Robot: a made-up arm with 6 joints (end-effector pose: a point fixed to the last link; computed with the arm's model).
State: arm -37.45 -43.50 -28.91 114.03 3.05 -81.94
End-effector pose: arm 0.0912 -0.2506 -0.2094 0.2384 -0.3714 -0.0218 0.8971
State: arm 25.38 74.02 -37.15 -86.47 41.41 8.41
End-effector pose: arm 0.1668 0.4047 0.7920 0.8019 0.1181 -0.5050 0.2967
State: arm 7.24 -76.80 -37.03 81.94 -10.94 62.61
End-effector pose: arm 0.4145 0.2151 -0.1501 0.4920 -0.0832 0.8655 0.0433
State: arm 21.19 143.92 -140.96 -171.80 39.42 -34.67
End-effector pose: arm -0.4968 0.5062 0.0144 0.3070 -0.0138 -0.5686 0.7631
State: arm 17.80 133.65 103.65 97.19 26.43 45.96
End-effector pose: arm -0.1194 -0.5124 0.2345 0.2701 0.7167 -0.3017 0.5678
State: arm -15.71 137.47 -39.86 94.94 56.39 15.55
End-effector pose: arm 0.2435 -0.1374 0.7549 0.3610 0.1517 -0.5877 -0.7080
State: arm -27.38 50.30 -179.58 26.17 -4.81 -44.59
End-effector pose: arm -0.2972 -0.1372 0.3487 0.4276 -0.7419 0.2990 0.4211
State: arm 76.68 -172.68 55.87 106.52 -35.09 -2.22
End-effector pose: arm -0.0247 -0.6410 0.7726 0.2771 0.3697 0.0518 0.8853
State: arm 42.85 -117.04 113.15 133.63 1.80 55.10
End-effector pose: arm -0.5301 -0.2922 0.5783 0.6215 0.2624 -0.3627 0.6429
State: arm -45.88 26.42 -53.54 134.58 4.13 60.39
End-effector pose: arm 0.4010 -0.6625 0.4665 0.1729 -0.4338 0.2919 -0.8347
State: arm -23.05 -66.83 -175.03 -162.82 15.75 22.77
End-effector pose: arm -0.4242 -0.3203 0.9473 0.2190 0.3220 0.3125 0.8664
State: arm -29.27 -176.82 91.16 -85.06 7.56 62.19
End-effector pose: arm 0.1524 -0.2672 -0.0093 0.6268 -0.7381 0.2458 -0.0445
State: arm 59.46 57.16 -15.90 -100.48 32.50 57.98
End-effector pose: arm -0.0137 0.2296 0.8624 0.5702 0.1658 -0.8027 -0.0543
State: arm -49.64 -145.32 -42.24 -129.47 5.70 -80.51
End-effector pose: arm -0.1965 0.0561 -0.1716 0.5658 -0.3160 0.5927 0.4782
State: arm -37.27 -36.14 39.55 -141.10 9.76 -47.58
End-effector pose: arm 0.7317 -0.0285 0.2810 0.0792 -0.9352 -0.1871 0.2901
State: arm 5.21 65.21 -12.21 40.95 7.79 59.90
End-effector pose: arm 0.0494 -0.3398 0.3795 0.1828 0.3631 -0.5622 0.7203
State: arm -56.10 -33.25 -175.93 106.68 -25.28 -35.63
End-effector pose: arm -0.2866 0.0627 1.2170 0.4501 0.2483 0.5680 0.6427
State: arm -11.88 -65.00 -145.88 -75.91 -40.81 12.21
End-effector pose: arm 0.2431 -0.0754 0.6066 0.2611 -0.5468 -0.5883 -0.5355
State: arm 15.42 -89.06 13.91 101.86 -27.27 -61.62
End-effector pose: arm 0.7039 0.3573 0.5750 0.2683 0.6486 0.6954 -0.1540
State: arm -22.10 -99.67 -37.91 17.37 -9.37 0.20
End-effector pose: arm -0.0727 0.2993 0.2599 0.0448 0.1643 -0.9631 -0.2084
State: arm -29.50 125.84 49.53 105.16 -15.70 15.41
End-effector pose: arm 0.3155 -0.6261 0.1115 0.0349 -0.9297 0.0317 -0.3653
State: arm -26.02 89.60 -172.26 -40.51 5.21 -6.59
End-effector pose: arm 0.0150 0.1084 0.1741 0.0165 -0.6451 -0.4164 0.6404
